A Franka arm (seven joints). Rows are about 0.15 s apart.
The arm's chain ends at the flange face. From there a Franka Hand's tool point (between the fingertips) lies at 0.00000 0.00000 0.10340 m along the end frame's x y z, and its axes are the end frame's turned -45 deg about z.
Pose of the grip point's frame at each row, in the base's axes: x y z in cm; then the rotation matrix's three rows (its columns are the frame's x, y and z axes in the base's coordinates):
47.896 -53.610 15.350; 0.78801 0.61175 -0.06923; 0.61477 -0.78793 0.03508; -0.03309 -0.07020 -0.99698
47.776 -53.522 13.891; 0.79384 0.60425 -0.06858; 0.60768 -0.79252 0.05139; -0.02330 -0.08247 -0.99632
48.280 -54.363 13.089; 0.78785 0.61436 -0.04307; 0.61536 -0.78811 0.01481; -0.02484 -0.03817 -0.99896
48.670 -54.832 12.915; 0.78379 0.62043 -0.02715; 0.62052 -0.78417 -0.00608; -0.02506 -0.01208 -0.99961
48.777 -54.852 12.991; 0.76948 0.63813 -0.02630; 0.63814 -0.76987 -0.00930; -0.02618 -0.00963 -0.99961
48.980 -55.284 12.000; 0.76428 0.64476 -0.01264; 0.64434 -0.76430 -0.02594; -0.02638 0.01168 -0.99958
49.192 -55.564 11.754; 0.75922 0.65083 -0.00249; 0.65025 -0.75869 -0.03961; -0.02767 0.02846 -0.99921
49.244 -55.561 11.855; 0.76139 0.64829 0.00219; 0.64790 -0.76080 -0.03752; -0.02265 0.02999 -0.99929
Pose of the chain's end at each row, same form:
48.612 -53.973 25.659; 0.98978 -0.12463 -0.06923; -0.12244 -0.99186 0.03508; -0.07304 -0.02624 -0.99698
48.485 -54.053 24.193; 0.98860 -0.13406 -0.06858; -0.13070 -0.99009 0.05139; -0.07479 -0.04184 -0.99632
48.725 -54.516 23.418; 0.99151 -0.12268 -0.04307; -0.12215 -0.99240 0.01481; -0.04455 -0.00943 -0.99896
48.951 -54.769 23.251; 0.99293 -0.11551 -0.02715; -0.11572 -0.99327 -0.00608; -0.02626 0.00918 -0.99961
49.049 -54.756 23.327; 0.99533 -0.09288 -0.02630; -0.09315 -0.99561 -0.00930; -0.02532 0.01170 -0.99961
49.111 -55.016 22.336; 0.99634 -0.08451 -0.01264; -0.08482 -0.99606 -0.02594; -0.01039 0.02691 -0.99958
49.218 -55.154 22.086; 0.99706 -0.07664 -0.00249; -0.07668 -0.99627 -0.03961; 0.00056 0.03969 -0.99921
49.221 -55.173 22.188; 0.99679 -0.07997 0.00219; -0.07983 -0.99610 -0.03752; 0.00519 0.03722 -0.99929

